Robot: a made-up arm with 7 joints.
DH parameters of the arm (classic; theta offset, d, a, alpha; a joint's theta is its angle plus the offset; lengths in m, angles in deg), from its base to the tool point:
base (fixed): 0 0.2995 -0.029 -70
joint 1: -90 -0.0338 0.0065 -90
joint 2: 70 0.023 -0.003 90
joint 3: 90 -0.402 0.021 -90
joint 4: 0 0.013 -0.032 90
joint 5: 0 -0.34 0.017 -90
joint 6: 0 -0.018 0.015 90
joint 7: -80.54 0 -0.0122 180
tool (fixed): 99.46 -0.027 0 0
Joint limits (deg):
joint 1: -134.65..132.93
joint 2: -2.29..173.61
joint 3: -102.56..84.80
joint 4: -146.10..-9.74
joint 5: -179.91..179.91
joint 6: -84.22..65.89
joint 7: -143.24..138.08
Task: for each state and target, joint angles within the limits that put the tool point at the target. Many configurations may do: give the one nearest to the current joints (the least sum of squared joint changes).
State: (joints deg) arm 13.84 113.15 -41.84 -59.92 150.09 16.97 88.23
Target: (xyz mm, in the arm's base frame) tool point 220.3 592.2 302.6
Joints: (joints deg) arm 4.02 103.01 -35.77 -57.94 150.41 20.28 88.69
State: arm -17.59 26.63 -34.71 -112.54 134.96 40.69 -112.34
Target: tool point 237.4 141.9 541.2
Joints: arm -47.16 60.59 12.46 -130.11 129.33 40.59 -113.74
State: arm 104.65 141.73 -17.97 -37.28 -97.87 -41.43 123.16
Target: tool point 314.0 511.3 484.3
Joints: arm 54.88 153.25 -50.39 -60.51 -93.62 -34.39 124.50
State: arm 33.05 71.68 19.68 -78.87 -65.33 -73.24 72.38
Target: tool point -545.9 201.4 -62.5
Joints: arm 80.28 28.61 -1.01 -63.53 -64.01 -71.18 73.06
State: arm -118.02 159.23 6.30 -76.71 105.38 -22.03 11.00
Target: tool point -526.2 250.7 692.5
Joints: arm -83.13 158.25 2.96 -40.95 108.78 -19.00 11.64
